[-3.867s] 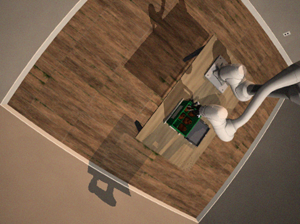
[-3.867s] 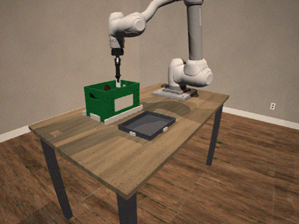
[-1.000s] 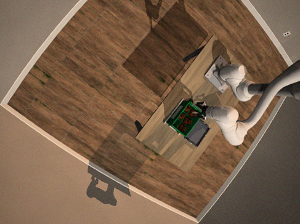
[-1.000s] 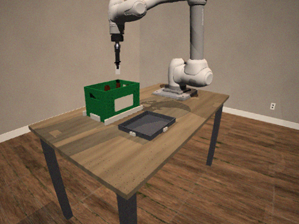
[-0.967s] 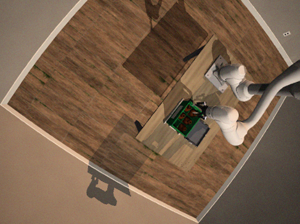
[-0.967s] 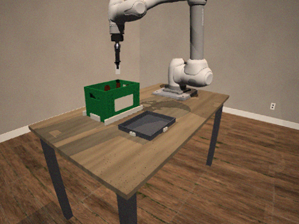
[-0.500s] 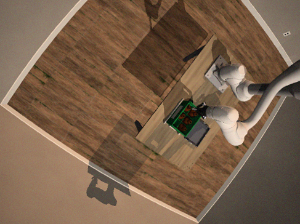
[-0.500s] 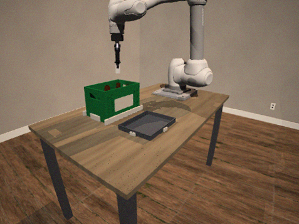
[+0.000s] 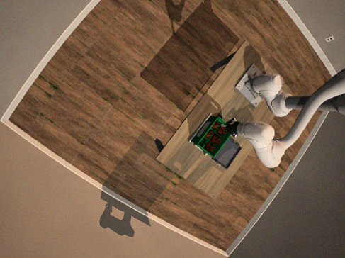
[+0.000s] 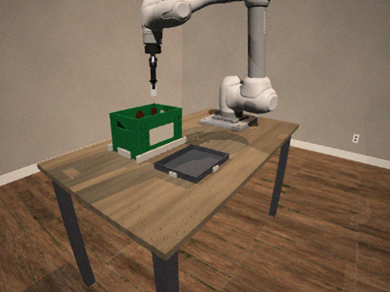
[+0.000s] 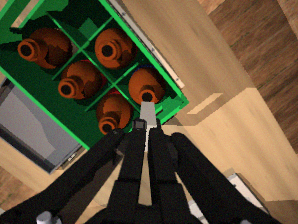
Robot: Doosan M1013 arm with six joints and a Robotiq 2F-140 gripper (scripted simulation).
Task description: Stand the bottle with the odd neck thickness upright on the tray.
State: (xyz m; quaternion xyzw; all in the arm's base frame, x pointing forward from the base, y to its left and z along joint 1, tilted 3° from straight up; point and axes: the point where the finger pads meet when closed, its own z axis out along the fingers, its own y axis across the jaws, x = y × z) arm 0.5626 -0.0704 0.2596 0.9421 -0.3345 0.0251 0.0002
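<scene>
Now: hand 17 cm above the green crate, 9 cm short of it and 5 cm to the right of it. Round my hand: dark grey tray (33 cm to the left, 25 cm below, 7 cm ahead).
</scene>
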